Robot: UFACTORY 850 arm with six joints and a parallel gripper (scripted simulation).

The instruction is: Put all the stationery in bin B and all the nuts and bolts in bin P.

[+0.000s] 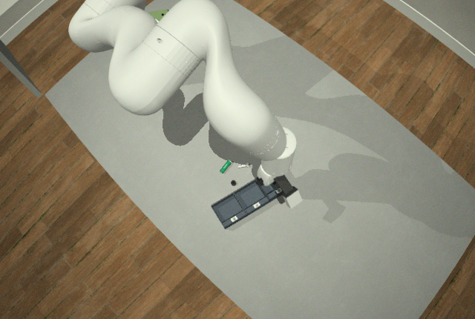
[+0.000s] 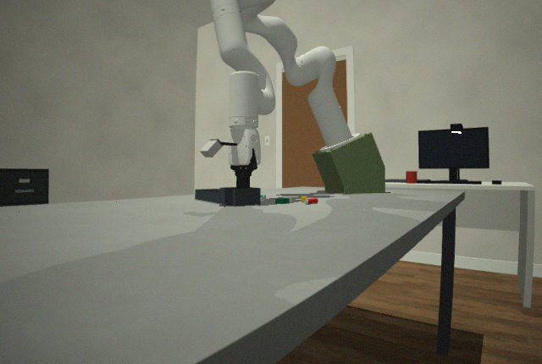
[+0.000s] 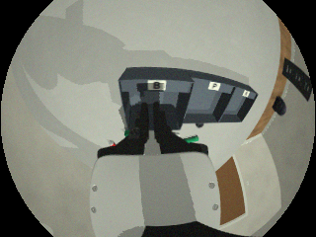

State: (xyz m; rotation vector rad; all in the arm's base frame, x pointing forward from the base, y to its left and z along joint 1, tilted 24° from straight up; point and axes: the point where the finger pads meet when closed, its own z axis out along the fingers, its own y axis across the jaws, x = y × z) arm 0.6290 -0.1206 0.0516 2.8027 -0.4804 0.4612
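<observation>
My gripper is now 110 mm past the white bolt and 50 mm above it. Round my hand: green block (100 mm behind, 90 mm to the left, 50 mm below); then black nut (110 mm behind, 70 mm to the right, 50 mm below); then dark bin row (30 mm behind, 80 mm to the right, 40 mm below).
</observation>
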